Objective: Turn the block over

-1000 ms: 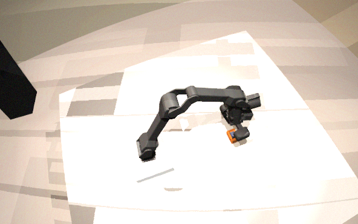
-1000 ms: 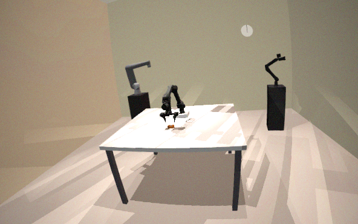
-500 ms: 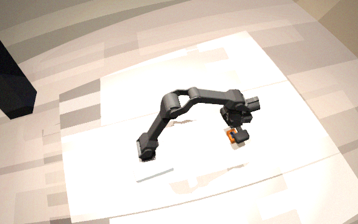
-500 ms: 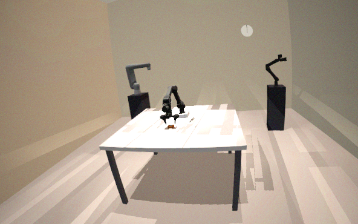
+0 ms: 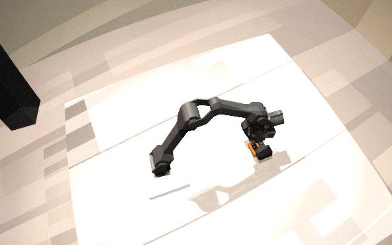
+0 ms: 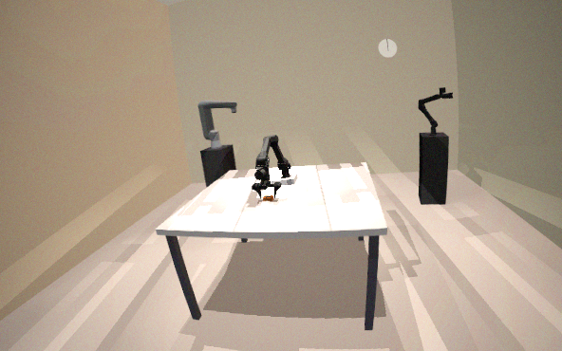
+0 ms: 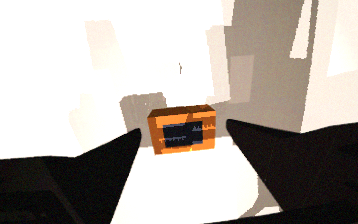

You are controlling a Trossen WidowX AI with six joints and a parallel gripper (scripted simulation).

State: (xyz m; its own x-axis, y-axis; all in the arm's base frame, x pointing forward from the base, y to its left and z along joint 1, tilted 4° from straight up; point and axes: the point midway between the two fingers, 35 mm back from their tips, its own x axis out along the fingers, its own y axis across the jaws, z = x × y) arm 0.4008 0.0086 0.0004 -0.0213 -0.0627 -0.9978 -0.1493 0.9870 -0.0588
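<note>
Right now the block is 10 mm above my gripper tip.
</note>
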